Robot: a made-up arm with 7 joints.
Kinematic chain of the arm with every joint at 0, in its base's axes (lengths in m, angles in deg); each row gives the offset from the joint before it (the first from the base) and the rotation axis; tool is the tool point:
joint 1: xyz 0 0.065 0 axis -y
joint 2: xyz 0 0.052 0 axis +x
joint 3: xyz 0 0 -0.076 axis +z
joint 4: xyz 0 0 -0.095 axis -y
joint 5: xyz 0 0 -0.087 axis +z
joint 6: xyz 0 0 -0.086 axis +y
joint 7: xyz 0 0 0 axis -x
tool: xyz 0 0 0
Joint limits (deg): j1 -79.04..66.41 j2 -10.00..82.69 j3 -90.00..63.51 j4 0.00..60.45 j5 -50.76..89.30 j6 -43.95..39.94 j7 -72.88..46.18
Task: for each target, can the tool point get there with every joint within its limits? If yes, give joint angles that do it. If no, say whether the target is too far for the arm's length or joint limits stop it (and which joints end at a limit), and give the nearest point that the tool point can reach.
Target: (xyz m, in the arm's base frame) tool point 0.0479 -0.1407 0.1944
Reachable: no: joint limits stop it (at a limit: joint 1, joint 2, joint 4) | nearest point 0.2487 -0.0455 -0.0092 | short by 0.301 m
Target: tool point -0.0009 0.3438 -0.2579
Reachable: yes | joints -4.42 40.45 16.70 6.56 -25.27 0.97 -30.59
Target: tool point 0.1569 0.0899 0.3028
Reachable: no: joint limits stop it (at a limit: joint 1, joint 2, joint 4) | nearest point 0.2898 0.0626 0.0373 | short by 0.298 m
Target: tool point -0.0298 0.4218 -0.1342
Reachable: yes | joints -46.00 73.40 -16.71 27.24 32.78 -16.91 36.76
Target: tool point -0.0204 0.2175 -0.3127
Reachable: yes | joints -17.13 29.68 -41.22 33.92 34.83 33.37 36.34
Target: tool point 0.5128 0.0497 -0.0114
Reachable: no: too far | nearest point 0.3248 0.0724 -0.0410 | short by 0.192 m
